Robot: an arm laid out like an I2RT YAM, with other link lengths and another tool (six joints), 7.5 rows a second.
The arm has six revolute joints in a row. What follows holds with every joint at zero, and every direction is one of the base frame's. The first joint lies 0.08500 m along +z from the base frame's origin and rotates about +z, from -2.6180 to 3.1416 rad. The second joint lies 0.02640 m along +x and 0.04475 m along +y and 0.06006 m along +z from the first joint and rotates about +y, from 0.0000 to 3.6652 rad. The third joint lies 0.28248 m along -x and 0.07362 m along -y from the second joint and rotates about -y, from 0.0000 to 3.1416 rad. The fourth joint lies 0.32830 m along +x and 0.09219 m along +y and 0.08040 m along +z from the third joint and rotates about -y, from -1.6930 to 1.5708 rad. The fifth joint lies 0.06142 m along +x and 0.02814 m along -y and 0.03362 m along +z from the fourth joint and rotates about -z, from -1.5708 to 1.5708 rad. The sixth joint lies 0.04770 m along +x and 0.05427 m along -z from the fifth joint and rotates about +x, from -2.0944 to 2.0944 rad. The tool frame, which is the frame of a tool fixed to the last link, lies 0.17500 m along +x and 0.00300 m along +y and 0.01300 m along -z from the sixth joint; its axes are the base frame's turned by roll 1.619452, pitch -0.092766 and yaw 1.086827 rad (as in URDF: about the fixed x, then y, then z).
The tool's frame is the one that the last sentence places.
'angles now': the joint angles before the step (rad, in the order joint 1, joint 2, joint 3, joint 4, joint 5, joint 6). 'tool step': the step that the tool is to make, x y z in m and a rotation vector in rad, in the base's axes. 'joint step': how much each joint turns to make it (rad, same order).
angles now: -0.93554 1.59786 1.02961 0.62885 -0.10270 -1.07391
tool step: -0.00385 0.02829 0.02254 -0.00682 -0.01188 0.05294
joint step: 0.00499 -0.10643 -0.04583 -0.04694 -0.04747 0.00877
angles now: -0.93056 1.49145 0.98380 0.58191 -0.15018 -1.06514
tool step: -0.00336 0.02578 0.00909 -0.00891 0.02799 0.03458
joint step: 0.01315 -0.08931 -0.04063 -0.06272 -0.02324 -0.02655
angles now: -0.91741 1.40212 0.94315 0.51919 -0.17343 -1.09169
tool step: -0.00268 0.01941 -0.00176 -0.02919 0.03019 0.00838
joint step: 0.02147 -0.05884 -0.05324 -0.00843 0.01062 -0.04307
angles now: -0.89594 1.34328 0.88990 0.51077 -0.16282 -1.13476
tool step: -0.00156 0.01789 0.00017 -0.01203 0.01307 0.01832
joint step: 0.01707 -0.05360 -0.04056 -0.01488 -0.00225 -0.01787
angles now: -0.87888 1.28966 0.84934 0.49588 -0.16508 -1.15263
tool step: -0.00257 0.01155 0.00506 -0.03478 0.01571 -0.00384
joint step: 0.01823 -0.04076 -0.02578 -0.00412 0.01993 -0.03615
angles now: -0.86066 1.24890 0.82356 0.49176 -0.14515 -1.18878
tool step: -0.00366 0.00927 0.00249 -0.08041 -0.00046 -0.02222
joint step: 0.02319 -0.02482 -0.05858 0.08732 0.04030 -0.05721
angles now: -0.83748 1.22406 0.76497 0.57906 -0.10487 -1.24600
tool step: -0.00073 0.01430 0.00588 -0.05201 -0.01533 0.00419
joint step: 0.02391 -0.03196 -0.04524 0.05932 0.01609 -0.02669
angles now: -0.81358 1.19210 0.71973 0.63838 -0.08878 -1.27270
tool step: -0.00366 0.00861 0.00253 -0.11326 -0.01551 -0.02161
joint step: 0.01715 0.00482 -0.06719 0.15876 0.02391 -0.07410
